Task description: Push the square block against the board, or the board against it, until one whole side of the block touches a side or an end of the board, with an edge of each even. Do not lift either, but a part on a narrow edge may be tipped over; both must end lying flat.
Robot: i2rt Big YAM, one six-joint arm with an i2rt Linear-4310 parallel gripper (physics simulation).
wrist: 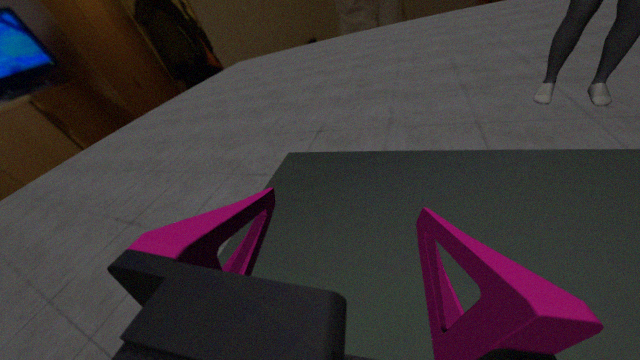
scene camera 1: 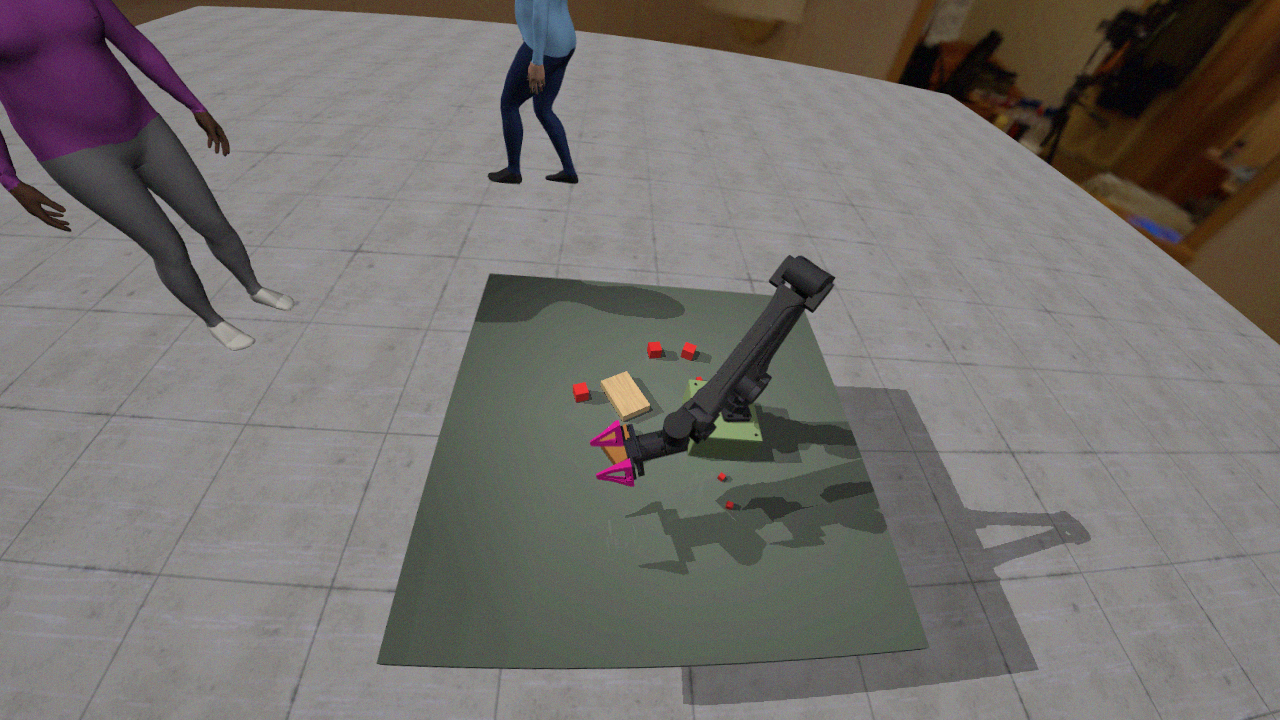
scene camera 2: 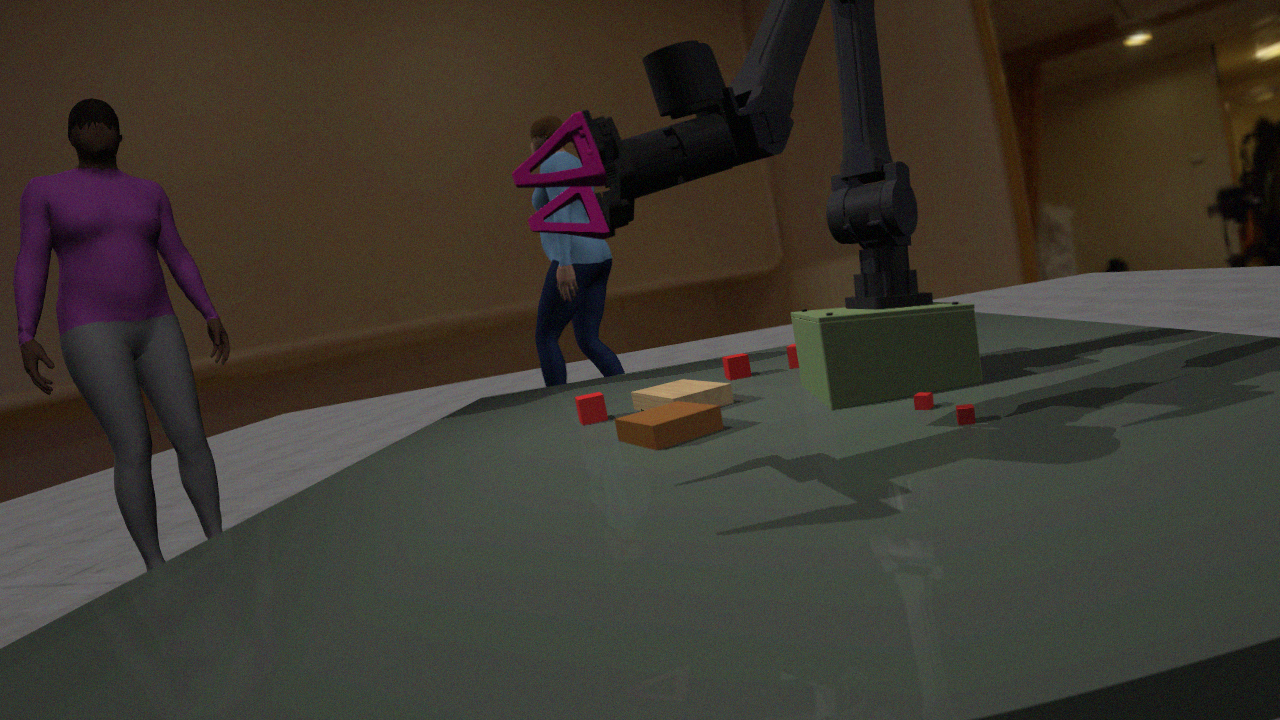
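Observation:
The orange-brown square block lies flat, nearer scene camera 2 than the board. The pale wooden board also lies flat. In scene camera 1 the block is partly hidden behind the magenta fingers, so its gap to the board is hard to judge; the two look close, with the block near the board's lower end. My gripper is wide open and empty, high above the mat. Neither block nor board shows in the wrist view.
A red cube lies left of the board. Red cubes lie beyond it. Small red cubes lie near the green base box. Two people stand beyond the mat.

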